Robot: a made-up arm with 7 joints.
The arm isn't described. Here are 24 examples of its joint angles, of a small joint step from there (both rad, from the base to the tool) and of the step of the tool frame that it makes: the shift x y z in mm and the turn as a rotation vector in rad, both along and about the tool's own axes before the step.
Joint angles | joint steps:
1: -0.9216 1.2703 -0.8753 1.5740 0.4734 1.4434 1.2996 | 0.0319 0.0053 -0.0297 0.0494 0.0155 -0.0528 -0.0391
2: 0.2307 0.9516 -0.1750 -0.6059 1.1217 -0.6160 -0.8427 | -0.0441 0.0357 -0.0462 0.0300 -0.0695 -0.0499 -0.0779
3: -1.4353 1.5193 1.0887 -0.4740 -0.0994 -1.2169 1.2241 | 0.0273 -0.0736 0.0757 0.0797 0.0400 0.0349 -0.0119
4: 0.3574 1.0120 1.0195 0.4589 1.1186 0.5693 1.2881 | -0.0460 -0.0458 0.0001 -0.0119 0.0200 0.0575 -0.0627
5: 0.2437 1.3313 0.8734 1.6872 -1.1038 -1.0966 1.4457 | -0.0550 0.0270 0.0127 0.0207 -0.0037 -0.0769 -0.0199
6: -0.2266 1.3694 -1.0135 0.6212 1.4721 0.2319 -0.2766 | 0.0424 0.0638 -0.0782 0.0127 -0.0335 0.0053 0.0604
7: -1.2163 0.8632 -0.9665 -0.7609 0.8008 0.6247 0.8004 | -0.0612 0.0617 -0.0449 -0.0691 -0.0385 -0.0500 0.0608
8: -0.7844 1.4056 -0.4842 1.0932 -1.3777 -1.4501 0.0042 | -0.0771 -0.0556 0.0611 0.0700 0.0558 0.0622 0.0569
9: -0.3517 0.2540 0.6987 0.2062 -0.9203 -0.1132 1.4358 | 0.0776 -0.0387 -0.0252 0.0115 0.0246 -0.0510 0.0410
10: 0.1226 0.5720 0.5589 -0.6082 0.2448 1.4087 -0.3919 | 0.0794 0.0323 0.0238 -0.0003 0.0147 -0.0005 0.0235
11: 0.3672 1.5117 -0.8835 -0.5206 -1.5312 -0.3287 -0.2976 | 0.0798 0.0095 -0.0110 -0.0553 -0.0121 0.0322 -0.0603
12: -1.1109 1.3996 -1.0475 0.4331 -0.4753 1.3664 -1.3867 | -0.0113 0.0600 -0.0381 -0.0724 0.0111 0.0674 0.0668
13: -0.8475 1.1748 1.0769 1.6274 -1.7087 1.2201 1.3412 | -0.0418 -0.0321 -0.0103 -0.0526 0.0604 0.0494 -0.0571
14: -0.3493 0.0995 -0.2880 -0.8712 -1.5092 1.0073 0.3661 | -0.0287 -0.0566 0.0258 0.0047 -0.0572 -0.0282 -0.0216
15: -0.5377 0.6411 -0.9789 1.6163 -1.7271 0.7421 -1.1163 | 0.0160 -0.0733 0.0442 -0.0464 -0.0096 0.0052 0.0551
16: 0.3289 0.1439 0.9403 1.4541 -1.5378 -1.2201 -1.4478 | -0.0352 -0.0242 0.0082 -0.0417 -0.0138 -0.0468 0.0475
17: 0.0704 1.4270 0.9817 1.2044 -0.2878 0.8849 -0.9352 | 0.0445 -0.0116 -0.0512 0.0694 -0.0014 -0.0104 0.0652
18: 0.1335 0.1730 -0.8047 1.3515 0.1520 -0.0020 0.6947 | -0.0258 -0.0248 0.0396 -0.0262 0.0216 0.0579 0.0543
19: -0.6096 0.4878 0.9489 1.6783 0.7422 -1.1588 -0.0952 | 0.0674 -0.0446 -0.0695 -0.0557 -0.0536 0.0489 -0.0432
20: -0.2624 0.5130 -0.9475 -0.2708 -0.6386 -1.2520 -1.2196 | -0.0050 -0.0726 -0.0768 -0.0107 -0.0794 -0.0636 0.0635
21: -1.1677 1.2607 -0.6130 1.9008 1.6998 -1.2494 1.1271 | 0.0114 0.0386 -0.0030 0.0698 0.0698 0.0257 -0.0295
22: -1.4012 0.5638 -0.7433 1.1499 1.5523 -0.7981 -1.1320 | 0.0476 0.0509 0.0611 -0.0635 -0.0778 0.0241 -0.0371
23: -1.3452 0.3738 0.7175 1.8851 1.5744 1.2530 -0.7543 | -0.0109 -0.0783 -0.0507 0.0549 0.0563 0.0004 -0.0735
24: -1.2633 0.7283 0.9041 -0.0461 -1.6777 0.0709 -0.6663 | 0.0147 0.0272 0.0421 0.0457 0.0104 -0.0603 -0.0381
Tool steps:
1: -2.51 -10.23 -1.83 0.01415 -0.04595 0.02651
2: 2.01 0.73 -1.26 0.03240 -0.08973 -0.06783
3: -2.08 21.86 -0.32 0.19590 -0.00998 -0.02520
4: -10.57 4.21 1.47 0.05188 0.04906 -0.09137
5: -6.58 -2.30 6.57 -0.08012 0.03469 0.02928
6: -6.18 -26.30 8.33 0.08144 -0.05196 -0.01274
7: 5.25 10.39 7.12 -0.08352 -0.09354 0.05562
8: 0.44 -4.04 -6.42 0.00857 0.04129 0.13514
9: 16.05 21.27 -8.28 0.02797 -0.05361 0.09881
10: -2.84 10.96 -10.41 0.04314 0.05406 0.08491
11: -6.17 -10.72 -16.89 -0.10364 0.06764 -0.07090
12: -7.38 -1.92 -10.73 -0.04578 0.04088 0.11467
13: 3.48 -12.16 -8.94 0.10066 -0.01863 -0.02995
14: 2.53 -4.82 8.41 -0.03579 -0.06993 -0.10184
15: 29.16 0.43 -20.64 -0.05571 0.05662 -0.04135
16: 5.05 -14.08 -4.79 -0.00083 -0.04894 0.05489
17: 0.33 13.17 -16.50 -0.03147 0.09197 0.13584
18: 4.57 3.42 15.43 -0.01188 0.00822 0.07279
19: -16.77 -6.61 -14.24 0.01072 0.08670 -0.06226
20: 12.84 -4.91 -8.18 0.02706 -0.15097 0.16548
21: -26.00 -4.62 -4.19 0.00418 0.08211 -0.13012
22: 4.46 -11.04 -3.09 -0.08210 -0.05483 0.04312
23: -1.53 -24.68 10.28 0.12607 0.05749 0.01663
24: -2.06 3.97 16.89 0.09077 -0.05269 -0.00835
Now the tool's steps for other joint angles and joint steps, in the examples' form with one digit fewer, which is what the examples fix.
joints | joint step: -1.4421 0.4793 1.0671 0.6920 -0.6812 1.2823 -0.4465 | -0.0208 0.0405 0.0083 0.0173 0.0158 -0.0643 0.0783
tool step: -4.6 -7.6 13.5 0.0472 -0.0809 0.0837
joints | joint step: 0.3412 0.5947 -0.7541 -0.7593 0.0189 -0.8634 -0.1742 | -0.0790 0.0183 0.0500 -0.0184 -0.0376 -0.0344 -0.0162
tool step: 5.2 14.9 2.2 0.0628 -0.0865 -0.0564
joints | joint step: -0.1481 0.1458 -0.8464 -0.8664 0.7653 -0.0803 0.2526 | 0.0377 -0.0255 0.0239 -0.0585 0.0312 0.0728 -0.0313
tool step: 1.6 9.3 3.0 0.0457 0.0642 0.0422
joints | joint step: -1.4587 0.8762 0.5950 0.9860 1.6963 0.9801 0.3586 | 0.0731 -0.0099 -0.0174 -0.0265 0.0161 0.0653 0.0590
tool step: -5.8 -9.9 -8.6 0.0790 0.0213 0.1109
